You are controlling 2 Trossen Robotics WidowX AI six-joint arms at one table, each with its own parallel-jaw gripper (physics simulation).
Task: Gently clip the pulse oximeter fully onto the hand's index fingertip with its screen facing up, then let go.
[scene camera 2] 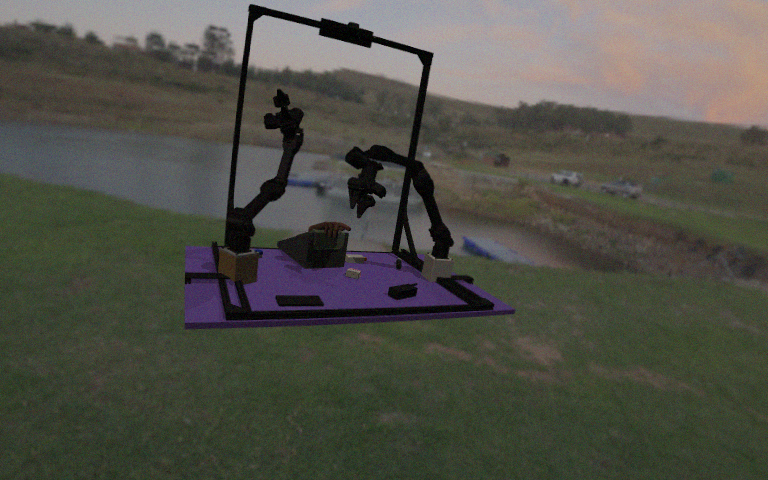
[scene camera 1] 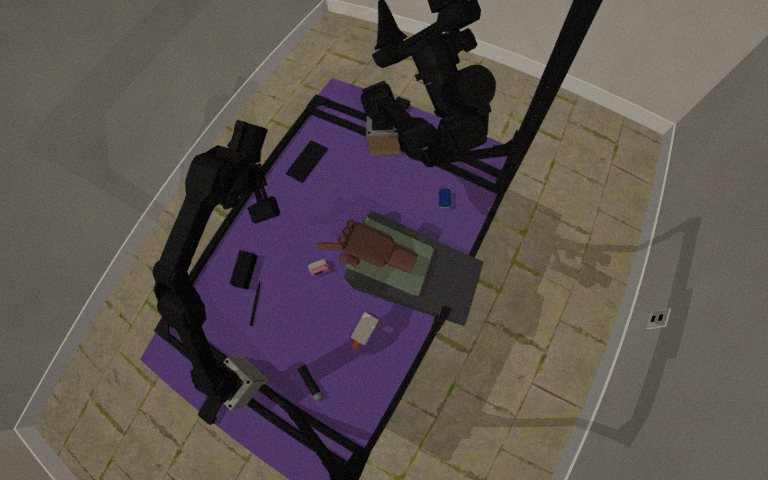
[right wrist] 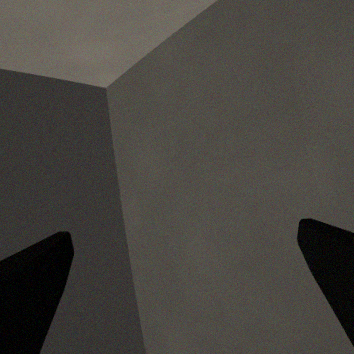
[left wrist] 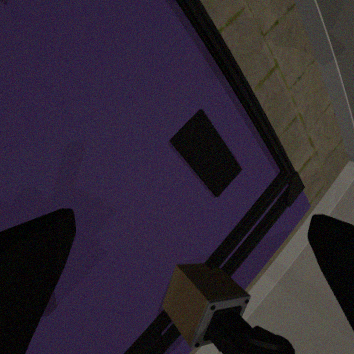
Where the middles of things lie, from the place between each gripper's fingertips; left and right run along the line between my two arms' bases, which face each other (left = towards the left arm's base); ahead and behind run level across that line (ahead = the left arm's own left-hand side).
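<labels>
Dark grey plate [scene camera 2: 300, 248], relative to my left hand: barely to the right of it, far behind it and far below it. By its middle, the plate is nearer to my left hand than to my right hand.
Relative to my right hand, the plate is some way behind, far to the left and far below.
</labels>
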